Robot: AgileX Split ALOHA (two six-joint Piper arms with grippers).
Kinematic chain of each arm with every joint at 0, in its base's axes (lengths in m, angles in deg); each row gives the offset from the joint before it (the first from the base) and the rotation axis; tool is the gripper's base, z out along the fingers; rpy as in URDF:
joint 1: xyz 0 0 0.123 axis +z
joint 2: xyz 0 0 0 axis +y
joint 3: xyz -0.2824 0 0.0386 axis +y
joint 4: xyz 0.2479 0 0.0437 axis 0.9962 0 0.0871
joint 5: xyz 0 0 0 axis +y
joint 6: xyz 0.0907 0 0.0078 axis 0.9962 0 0.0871
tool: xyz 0 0 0 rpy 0 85 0
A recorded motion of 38 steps. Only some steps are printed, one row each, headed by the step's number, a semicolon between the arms.
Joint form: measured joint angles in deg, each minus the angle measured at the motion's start. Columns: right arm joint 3, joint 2, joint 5, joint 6, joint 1, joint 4; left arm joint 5, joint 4, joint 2, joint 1, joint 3, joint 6.
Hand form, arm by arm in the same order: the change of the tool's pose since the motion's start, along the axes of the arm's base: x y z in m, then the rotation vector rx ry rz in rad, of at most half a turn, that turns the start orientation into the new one. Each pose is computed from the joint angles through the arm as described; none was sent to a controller.
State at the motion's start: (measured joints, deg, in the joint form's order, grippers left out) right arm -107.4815 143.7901 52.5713 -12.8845 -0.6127 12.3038; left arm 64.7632 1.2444 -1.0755 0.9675 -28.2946 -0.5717
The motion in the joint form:
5: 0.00 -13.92 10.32 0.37 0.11 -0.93; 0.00 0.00 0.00 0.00 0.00 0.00
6: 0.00 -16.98 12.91 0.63 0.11 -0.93; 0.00 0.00 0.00 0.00 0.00 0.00
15: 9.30 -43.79 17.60 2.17 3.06 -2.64; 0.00 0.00 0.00 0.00 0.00 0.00
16: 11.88 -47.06 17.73 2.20 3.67 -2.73; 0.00 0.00 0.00 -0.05 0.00 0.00
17: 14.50 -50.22 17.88 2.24 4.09 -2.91; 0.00 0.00 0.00 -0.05 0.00 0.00
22: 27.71 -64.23 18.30 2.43 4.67 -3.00; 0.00 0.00 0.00 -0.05 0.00 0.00
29: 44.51 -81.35 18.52 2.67 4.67 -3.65; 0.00 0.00 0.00 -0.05 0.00 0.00
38: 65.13 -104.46 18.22 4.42 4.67 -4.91; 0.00 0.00 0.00 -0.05 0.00 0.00
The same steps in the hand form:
5: -0.0145 0.0016 0.1148 0.0008 -0.0655 0.0359; 0.0000 0.0000 0.0000 0.0000 0.0000 0.0000
6: -0.0219 0.0020 0.1391 0.0039 -0.0739 0.0400; 0.0000 0.0000 0.0000 0.0000 0.0000 0.0000
15: -0.1162 0.0200 0.2896 -0.0157 -0.2944 0.0847; 0.0000 0.0000 0.0000 0.0000 0.0000 0.0000
16: -0.1318 0.0230 0.2974 -0.0155 -0.3042 0.0951; 0.0000 0.0000 0.0000 0.0000 0.0000 -0.0009
17: -0.1472 0.0245 0.3035 -0.0172 -0.3110 0.1023; 0.0000 0.0000 0.0000 0.0000 0.0000 -0.0009
22: -0.2167 0.0229 0.3125 -0.0162 -0.3174 0.1104; 0.0000 0.0000 0.0000 0.0000 0.0000 -0.0009
29: -0.2998 0.0161 0.2973 -0.0264 -0.3186 0.1077; 0.0000 0.0000 0.0000 0.0000 0.0000 -0.0009
38: -0.3952 0.0074 0.2502 -0.0390 -0.3629 0.0778; 0.0000 0.0000 0.0000 0.0000 0.0000 -0.0009

